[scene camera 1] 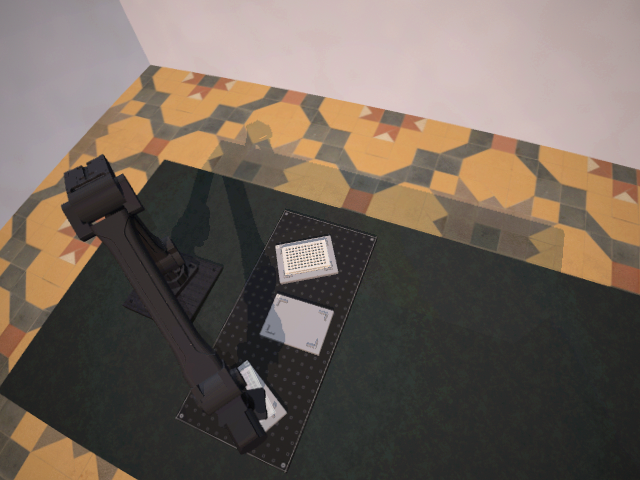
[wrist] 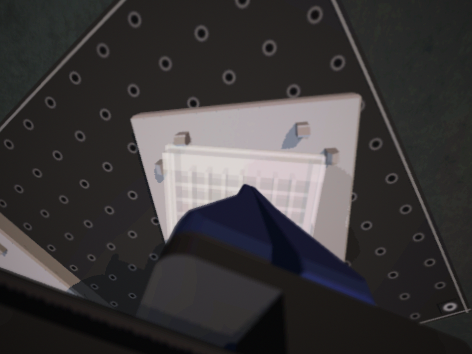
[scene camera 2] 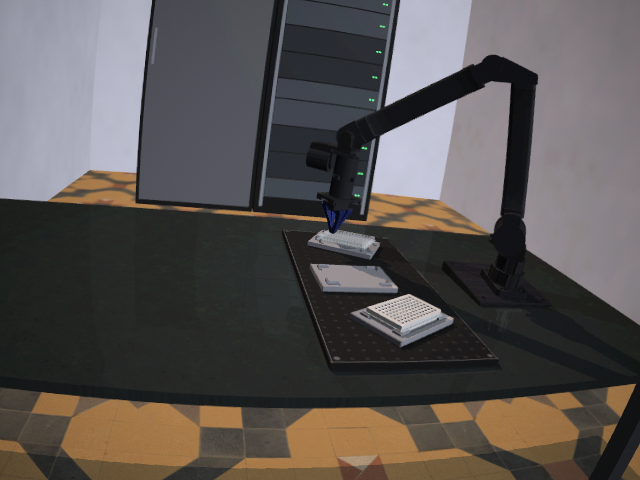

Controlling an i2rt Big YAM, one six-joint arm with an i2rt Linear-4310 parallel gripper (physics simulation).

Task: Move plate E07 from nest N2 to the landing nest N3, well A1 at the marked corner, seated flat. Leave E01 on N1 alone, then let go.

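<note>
A clear well plate (scene camera 1: 252,378) (scene camera 2: 356,240) (wrist: 290,175) lies on the nest (scene camera 1: 277,418) (scene camera 2: 338,249) (wrist: 250,117) at the board's far end in scene view 2. In the wrist view it sits slightly skewed among the corner posts. My gripper (scene camera 2: 333,230) (wrist: 244,195) is shut and empty, its tips together over the plate, at or close above its top; the gap is unclear. The middle nest (scene camera 1: 297,322) (scene camera 2: 356,277) (wrist: 30,267) bears no plate. A white plate (scene camera 1: 306,256) (scene camera 2: 405,311) sits on the third nest (scene camera 1: 310,277) (scene camera 2: 374,325). Plate and nest labels are not readable.
The nests stand on a black perforated board (scene camera 1: 305,377) (scene camera 2: 372,352) (wrist: 230,55) on a dark table (scene camera 1: 439,361) (scene camera 2: 155,310). My arm's base (scene camera 1: 206,273) (scene camera 2: 465,281) is beside the board. A server rack (scene camera 2: 266,103) stands behind the table.
</note>
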